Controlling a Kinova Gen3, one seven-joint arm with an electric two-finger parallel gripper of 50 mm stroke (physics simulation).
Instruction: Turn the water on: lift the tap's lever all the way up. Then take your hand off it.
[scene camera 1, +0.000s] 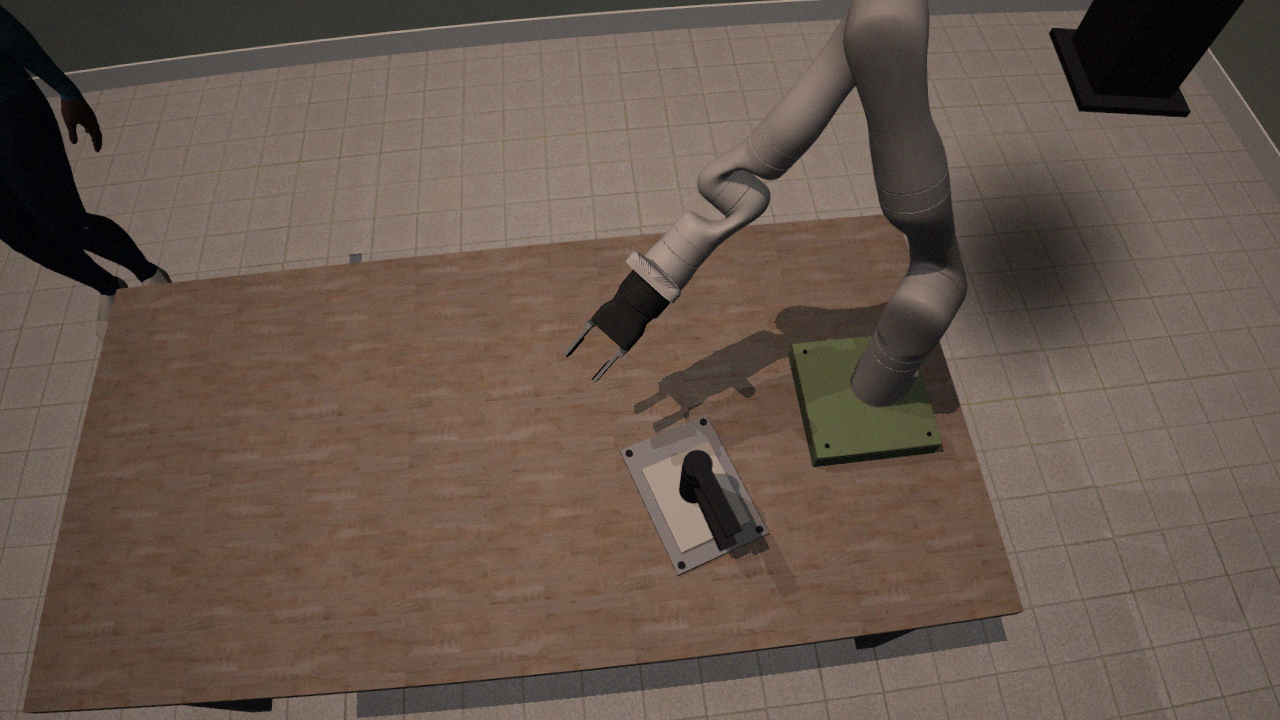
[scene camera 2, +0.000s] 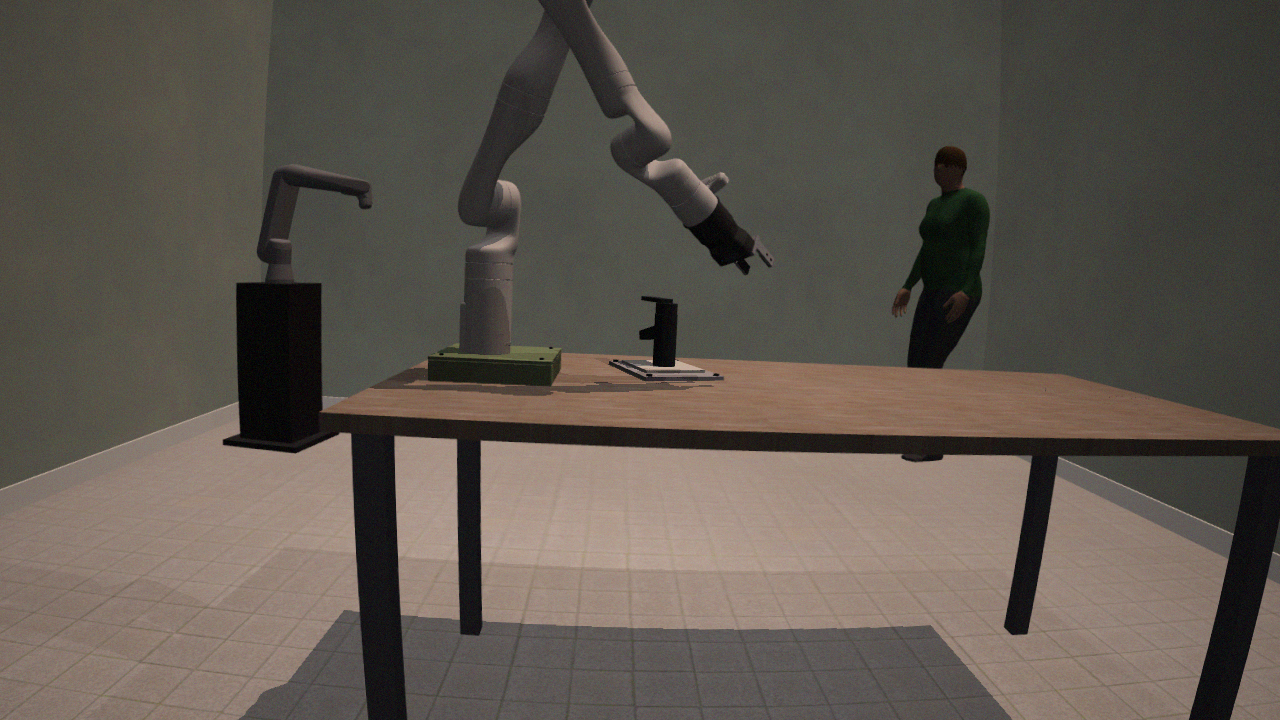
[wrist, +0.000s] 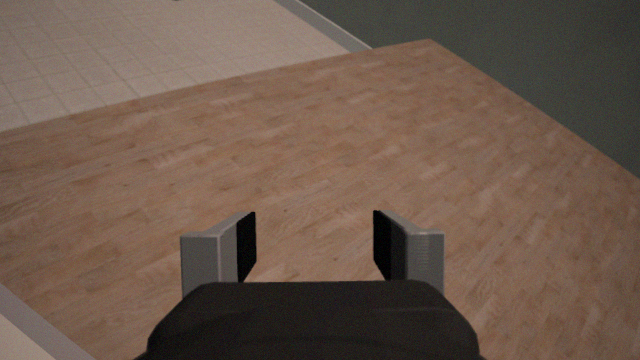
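A black tap (scene camera 1: 696, 474) (scene camera 2: 665, 335) stands upright on a grey and white base plate (scene camera 1: 651, 494) (scene camera 2: 707, 375) on the table. Its flat lever (scene camera 1: 717, 505) (scene camera 2: 657, 299) lies across the top of the body, over the short spout (scene camera 2: 647, 333); in the second scene view it looks nearly level. My gripper (scene camera 1: 580, 368) (scene camera 2: 757, 262) (wrist: 314, 236) is open and empty. It hangs in the air above the table, higher than the tap and apart from it, pointing away and down. In the wrist view a corner of the base plate (wrist: 37, 325) shows at the lower left.
The arm stands on a green base block (scene camera 1: 850, 429) (scene camera 2: 492, 368) beside the tap on the wooden table (scene camera 1: 313, 465) (scene camera 2: 939, 402). A person in green (scene camera 2: 955, 232) stands behind the table. A second arm (scene camera 2: 279, 214) stands on a black pedestal (scene camera 2: 278, 358) at the left.
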